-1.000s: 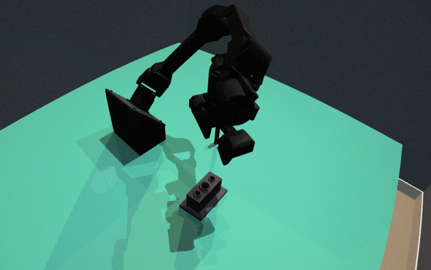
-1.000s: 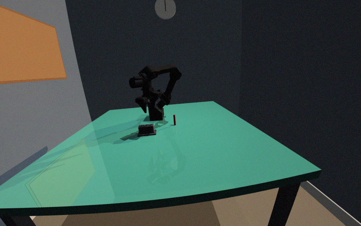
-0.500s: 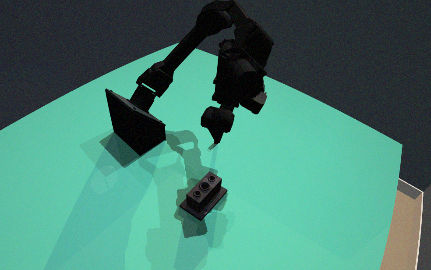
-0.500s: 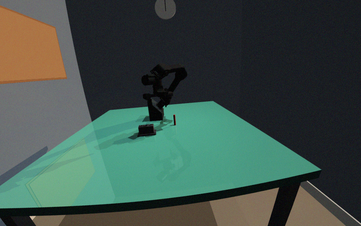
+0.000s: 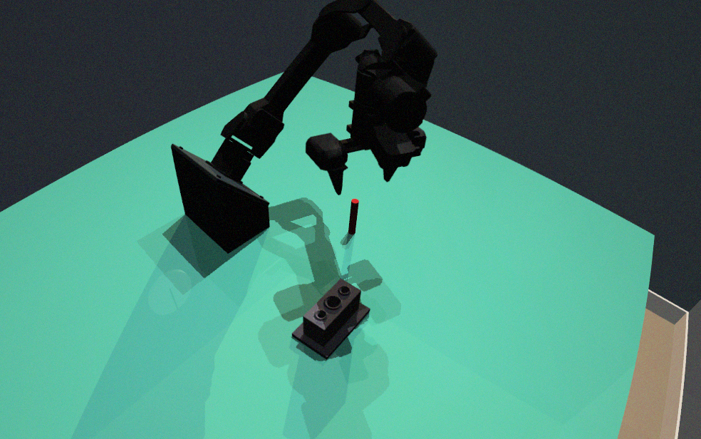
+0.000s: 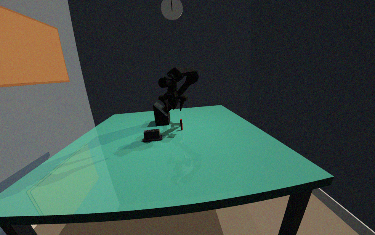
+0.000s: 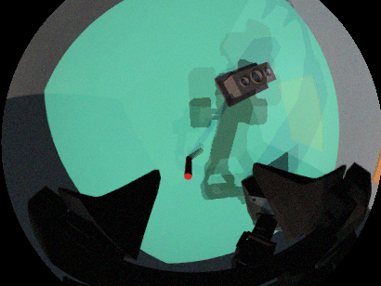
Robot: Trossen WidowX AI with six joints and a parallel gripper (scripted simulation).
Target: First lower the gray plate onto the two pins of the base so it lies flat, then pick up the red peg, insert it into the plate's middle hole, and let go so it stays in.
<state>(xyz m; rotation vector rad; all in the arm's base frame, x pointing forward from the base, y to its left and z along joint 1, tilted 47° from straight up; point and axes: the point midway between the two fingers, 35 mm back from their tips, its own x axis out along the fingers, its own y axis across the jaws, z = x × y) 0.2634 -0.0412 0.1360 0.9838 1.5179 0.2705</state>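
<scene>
The red peg is 4 cm behind my gripper tip, 4 cm to the left of it and 12 cm below it. Round my gripper tip: gray plate 6 cm ahead, 15 cm to the right, 11 cm below.
</scene>
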